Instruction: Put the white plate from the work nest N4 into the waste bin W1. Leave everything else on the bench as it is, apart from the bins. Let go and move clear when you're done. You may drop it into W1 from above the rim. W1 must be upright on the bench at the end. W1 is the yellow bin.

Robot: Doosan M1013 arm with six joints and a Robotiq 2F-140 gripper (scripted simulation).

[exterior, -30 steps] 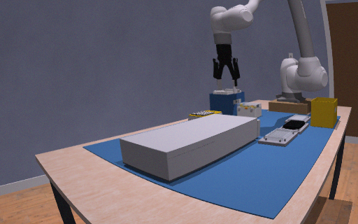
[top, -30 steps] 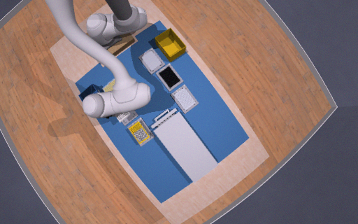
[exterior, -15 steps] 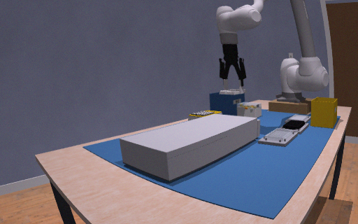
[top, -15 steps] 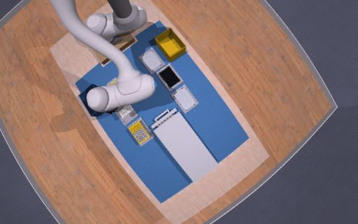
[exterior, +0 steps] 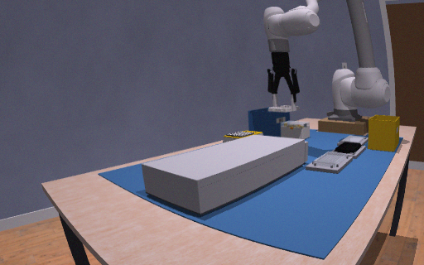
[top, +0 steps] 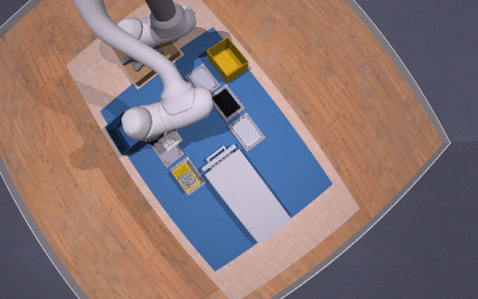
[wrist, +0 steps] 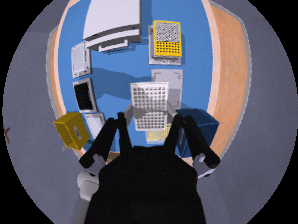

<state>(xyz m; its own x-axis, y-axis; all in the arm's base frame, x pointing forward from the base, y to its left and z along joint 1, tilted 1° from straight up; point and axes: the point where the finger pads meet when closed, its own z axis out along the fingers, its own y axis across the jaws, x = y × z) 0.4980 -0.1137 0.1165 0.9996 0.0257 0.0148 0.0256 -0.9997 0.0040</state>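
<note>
My hand is 160 mm past the yellow bin, 450 mm to the right of it and 130 mm above it. The rest, counted from my hand: white plate 20 mm below; yellow rack 200 mm ahead, 60 mm to the right, 110 mm below; grey nest 20 mm ahead, 70 mm to the right, 160 mm below.
</note>
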